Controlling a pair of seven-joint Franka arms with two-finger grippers.
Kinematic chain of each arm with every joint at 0, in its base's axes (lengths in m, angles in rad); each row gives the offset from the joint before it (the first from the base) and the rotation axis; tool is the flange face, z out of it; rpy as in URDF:
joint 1: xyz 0 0 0.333 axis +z
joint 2: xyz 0 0 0 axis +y
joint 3: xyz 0 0 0.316 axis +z
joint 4: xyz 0.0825 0 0 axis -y
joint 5: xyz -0.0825 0 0.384 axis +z
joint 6: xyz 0 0 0 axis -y
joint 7: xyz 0.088 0 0 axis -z
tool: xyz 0 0 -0.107 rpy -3.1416 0 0
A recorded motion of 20 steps. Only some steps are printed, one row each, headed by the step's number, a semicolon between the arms.
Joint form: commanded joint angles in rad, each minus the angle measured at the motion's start. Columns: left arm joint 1, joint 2, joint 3, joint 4, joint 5, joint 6, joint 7; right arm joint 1, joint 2, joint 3, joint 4, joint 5, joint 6, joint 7.
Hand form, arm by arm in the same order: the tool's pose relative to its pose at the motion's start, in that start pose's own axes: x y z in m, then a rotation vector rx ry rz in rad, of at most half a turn. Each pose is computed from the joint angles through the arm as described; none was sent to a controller.
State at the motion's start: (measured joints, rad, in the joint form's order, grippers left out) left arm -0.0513 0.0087 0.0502 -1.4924 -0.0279 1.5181 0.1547; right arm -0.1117 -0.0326 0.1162 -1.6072 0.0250 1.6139 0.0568
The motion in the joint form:
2: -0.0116 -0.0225 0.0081 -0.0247 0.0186 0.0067 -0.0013; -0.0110 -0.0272 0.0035 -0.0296 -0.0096 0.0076 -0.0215
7: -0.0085 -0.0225 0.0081 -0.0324 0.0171 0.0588 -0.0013; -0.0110 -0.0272 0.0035 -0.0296 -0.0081 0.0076 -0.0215
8: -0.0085 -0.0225 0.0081 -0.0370 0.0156 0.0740 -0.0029; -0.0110 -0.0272 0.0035 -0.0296 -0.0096 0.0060 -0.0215
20: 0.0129 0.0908 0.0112 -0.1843 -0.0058 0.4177 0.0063; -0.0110 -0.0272 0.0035 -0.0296 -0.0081 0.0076 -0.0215
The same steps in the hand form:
2: -0.0064 0.0005 -0.0015 0.0177 0.0017 0.0012; -0.0076 0.0045 -0.0017 -0.0130 0.0057 -0.0144
7: -0.0013 -0.0019 -0.0026 0.0231 0.0459 -0.0015; -0.0076 0.0044 -0.0017 -0.0115 0.0056 -0.0143
8: 0.0003 -0.0020 -0.0019 0.0232 0.0566 -0.0031; -0.0078 0.0046 -0.0015 -0.0131 0.0041 -0.0144
20: 0.0526 -0.0254 0.1022 0.0259 0.1412 -0.0262; -0.0076 0.0044 -0.0017 -0.0115 0.0056 -0.0143

